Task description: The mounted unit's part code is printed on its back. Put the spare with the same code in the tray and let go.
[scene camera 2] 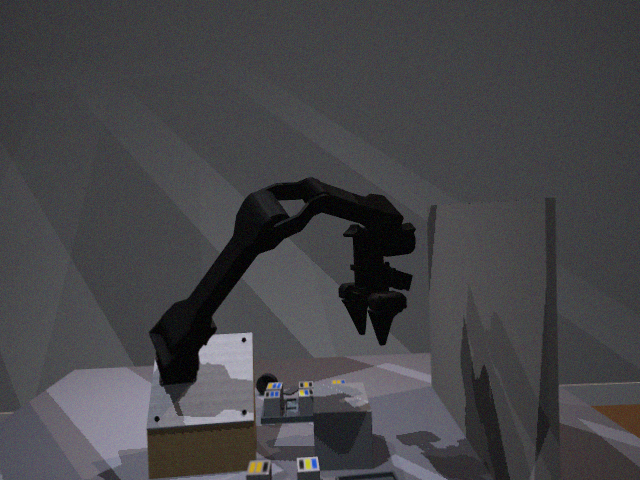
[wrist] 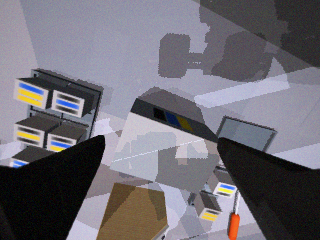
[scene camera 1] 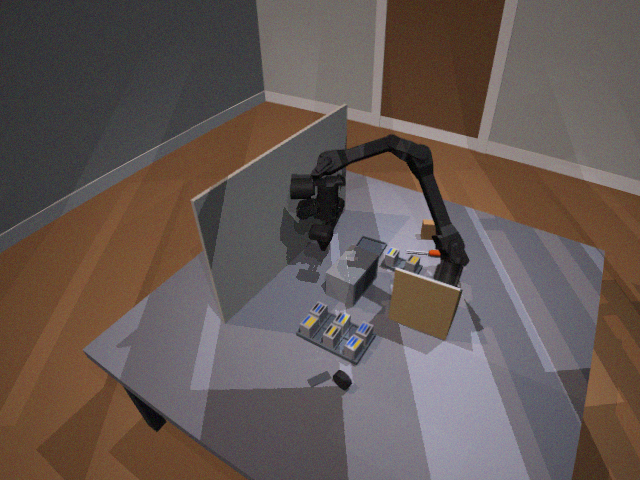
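Observation:
Things present: a mounted unit (scene camera 2: 342, 416), (wrist: 156, 144), (scene camera 1: 347, 280); a tall grey panel (scene camera 2: 492, 266), (scene camera 1: 249, 231); a flat dark tray (wrist: 260, 138). The gripper (scene camera 2: 372, 339), (wrist: 163, 141), (scene camera 1: 327, 240) holds nothing and is open.

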